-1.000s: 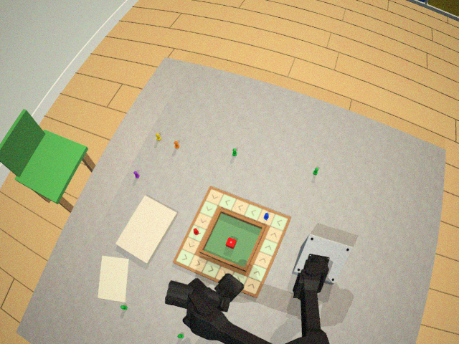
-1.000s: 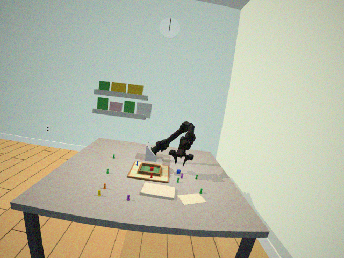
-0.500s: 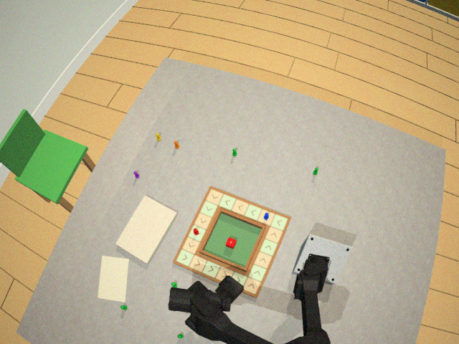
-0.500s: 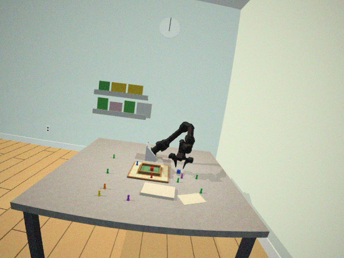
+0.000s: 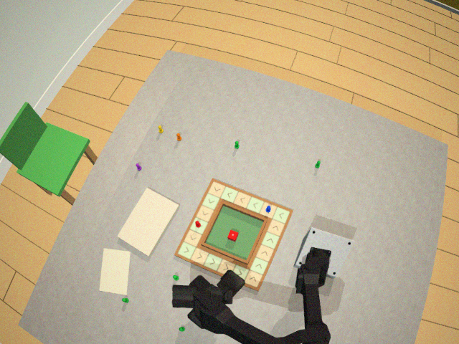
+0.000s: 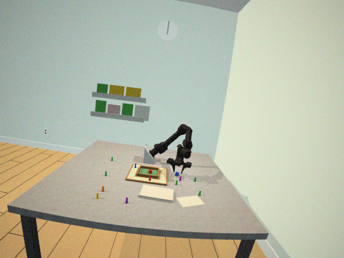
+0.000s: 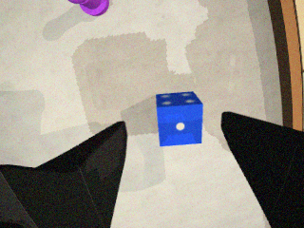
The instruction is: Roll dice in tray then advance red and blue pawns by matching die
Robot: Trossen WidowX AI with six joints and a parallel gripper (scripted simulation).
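The blue die is 10 mm below my gripper tip. Round my gripper tip: green tray (230 mm to the right, 20 mm below, 10 mm ahead); red pawn (220 mm to the right, 130 mm ahead, 10 mm above); blue pawn (330 mm to the right, 70 mm behind, 10 mm above).
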